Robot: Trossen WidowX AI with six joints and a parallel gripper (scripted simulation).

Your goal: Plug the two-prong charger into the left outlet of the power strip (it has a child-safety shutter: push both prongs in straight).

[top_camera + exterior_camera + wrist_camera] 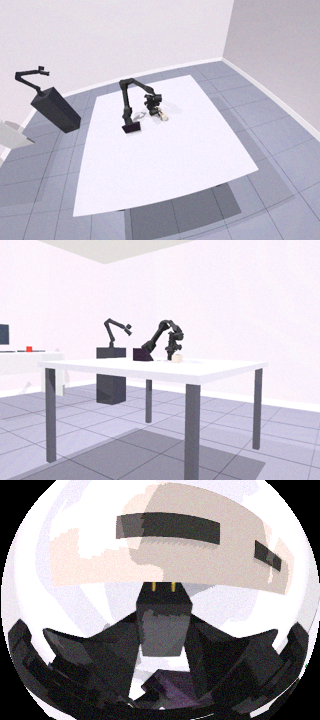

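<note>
The dark charger is 20 mm ahead of my gripper tip and 10 mm above it.
</note>
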